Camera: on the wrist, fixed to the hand. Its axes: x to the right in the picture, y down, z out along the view.
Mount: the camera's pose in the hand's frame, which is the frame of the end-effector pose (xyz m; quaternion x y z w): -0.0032 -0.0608 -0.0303 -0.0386 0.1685 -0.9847 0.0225
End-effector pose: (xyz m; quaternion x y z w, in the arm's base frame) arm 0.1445 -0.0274 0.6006 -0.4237 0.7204 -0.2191 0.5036
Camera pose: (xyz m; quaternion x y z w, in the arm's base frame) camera 0.1410 -0.0612 0.6595 0.7014 0.3077 0.5444 0.3421
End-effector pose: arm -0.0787 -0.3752 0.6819 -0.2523 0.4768 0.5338 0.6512
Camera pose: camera -0.0324 -0.4204 0.6611 -0.5903 -0.1486 -0.6533 0.4502
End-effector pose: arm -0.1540 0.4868 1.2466 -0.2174 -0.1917 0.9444 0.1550
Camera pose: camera -0.1243 0.5479 1.2486 0.0188 -0.2287 -0.1754 0.9574
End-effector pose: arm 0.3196 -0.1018 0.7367 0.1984 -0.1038 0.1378 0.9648
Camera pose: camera 0.3397 -0.1438 0.6871 0.0462 0.3503 -0.9175 0.1825
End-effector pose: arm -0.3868 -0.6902 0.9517 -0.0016 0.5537 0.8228 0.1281
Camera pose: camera -0.3750 -0.6970 0.8851 -0.6888 0.0007 -0.0865 0.7197
